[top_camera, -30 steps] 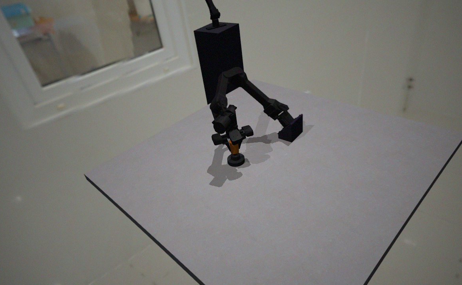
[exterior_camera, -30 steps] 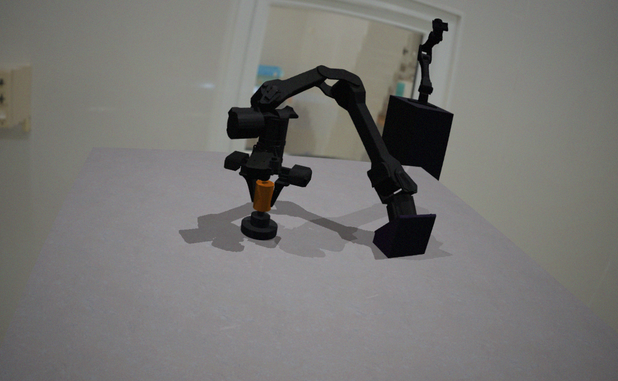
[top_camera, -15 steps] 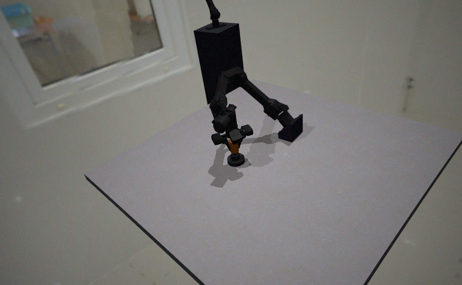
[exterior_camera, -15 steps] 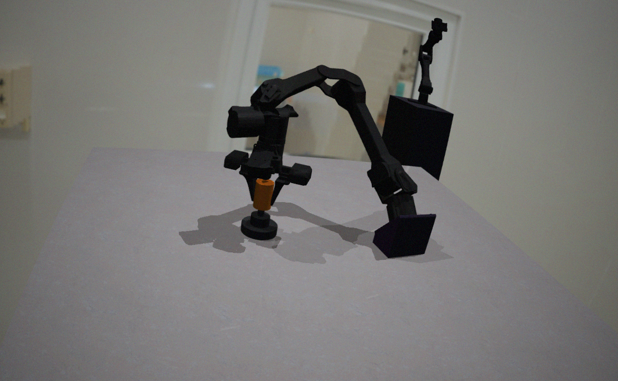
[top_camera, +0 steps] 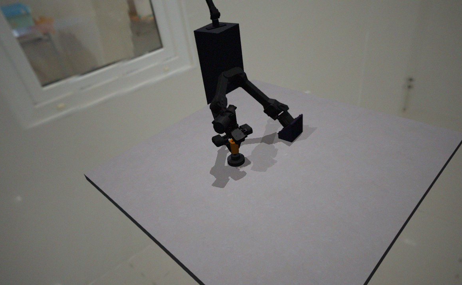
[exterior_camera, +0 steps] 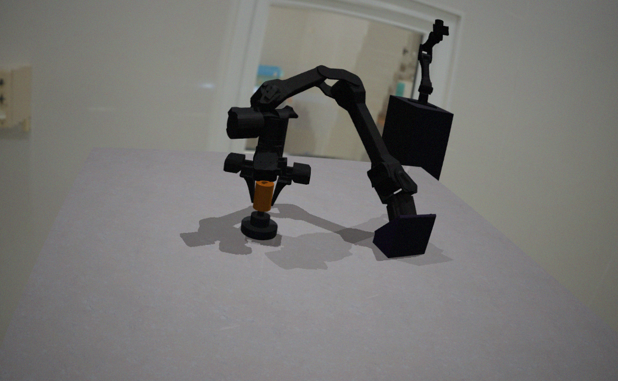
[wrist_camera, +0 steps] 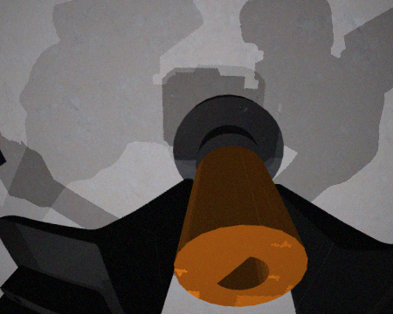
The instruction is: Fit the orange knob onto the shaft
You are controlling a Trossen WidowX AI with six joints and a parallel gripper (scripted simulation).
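My gripper tip is 2 cm below the orange knob. The rest, counted from my gripper tip: round pedestal 4 cm below.
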